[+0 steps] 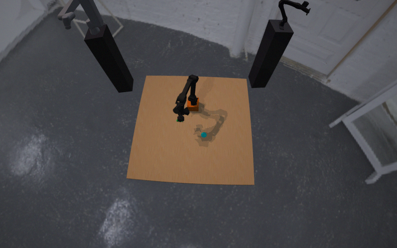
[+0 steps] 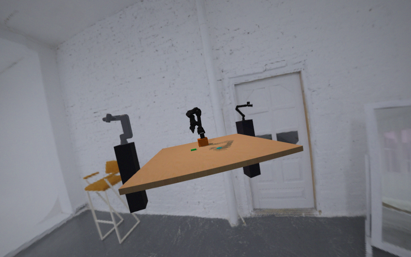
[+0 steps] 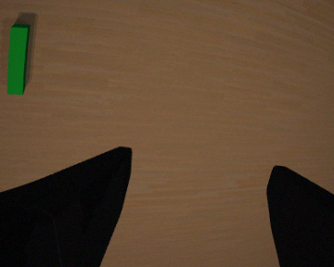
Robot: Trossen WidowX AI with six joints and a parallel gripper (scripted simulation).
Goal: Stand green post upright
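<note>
Now: the green post 90 mm behind my gripper tip, 20 mm to the right of it and 210 mm below it. Also, from my gripper tip: cyan circle 100 mm ahead, 230 mm to the left, 210 mm below.
</note>
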